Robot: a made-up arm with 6 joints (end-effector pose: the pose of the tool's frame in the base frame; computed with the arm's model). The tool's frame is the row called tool.
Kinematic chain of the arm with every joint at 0, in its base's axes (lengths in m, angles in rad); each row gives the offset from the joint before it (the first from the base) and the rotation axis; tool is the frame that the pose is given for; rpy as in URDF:
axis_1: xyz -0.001 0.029 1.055 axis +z
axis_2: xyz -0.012 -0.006 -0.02 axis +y
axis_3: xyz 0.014 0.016 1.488 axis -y
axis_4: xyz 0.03 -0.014 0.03 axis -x
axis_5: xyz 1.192 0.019 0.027 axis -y
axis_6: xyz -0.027 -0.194 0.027 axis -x
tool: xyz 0.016 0 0.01 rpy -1.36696 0.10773 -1.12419
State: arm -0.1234 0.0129 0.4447 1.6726 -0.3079 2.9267
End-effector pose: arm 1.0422 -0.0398 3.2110 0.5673 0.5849 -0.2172
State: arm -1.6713 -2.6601 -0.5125 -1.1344 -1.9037 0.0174
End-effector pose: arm 0.0293 1.3348 0.8435 -1.4684 1.2300 -1.5257
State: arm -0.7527 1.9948 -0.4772 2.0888 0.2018 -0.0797
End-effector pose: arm 0.4491 -0.2062 -0.4567 -1.7978 0.4845 1.3471
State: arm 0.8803 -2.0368 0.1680 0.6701 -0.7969 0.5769
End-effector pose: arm -1.3434 -1.7527 1.2698 -0.3457 0.0458 -1.5448
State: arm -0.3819 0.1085 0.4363 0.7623 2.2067 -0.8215
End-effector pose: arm 1.1084 -0.5644 3.0458 -0.7536 -1.4620 -0.5066
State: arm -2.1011 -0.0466 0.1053 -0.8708 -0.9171 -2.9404
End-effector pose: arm -0.7195 -0.8932 2.6333 2.2568 -0.9799 0.3425
